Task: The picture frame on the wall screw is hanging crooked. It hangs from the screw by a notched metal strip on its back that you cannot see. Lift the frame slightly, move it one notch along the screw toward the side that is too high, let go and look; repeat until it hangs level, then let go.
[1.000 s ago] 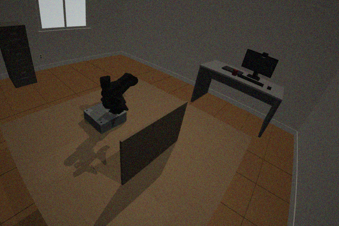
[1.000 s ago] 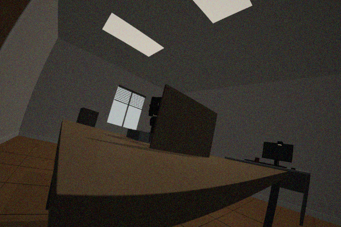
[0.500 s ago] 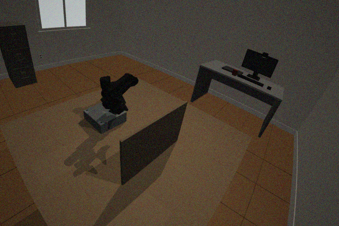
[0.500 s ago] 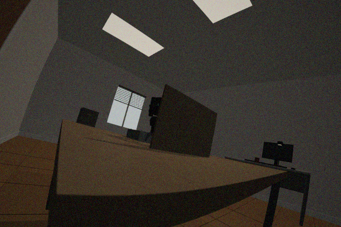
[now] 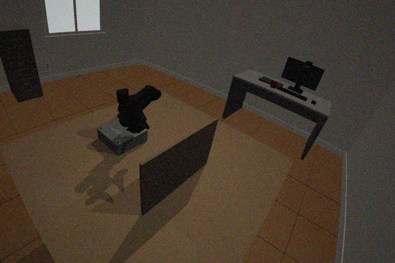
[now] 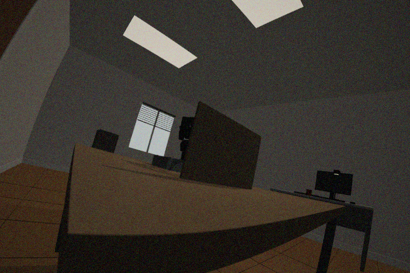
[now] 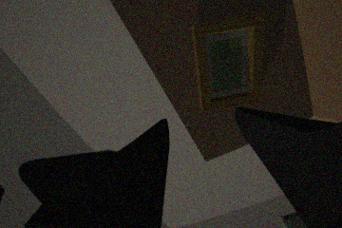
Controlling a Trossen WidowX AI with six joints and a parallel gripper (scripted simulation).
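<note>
My gripper tip is now 20 cm short of the picture frame, 2 cm to the left of it and 9 cm above it. Also, from my gripper tip: wall panel: 21 cm ahead, 3 cm to the right, 10 cm below.
</note>
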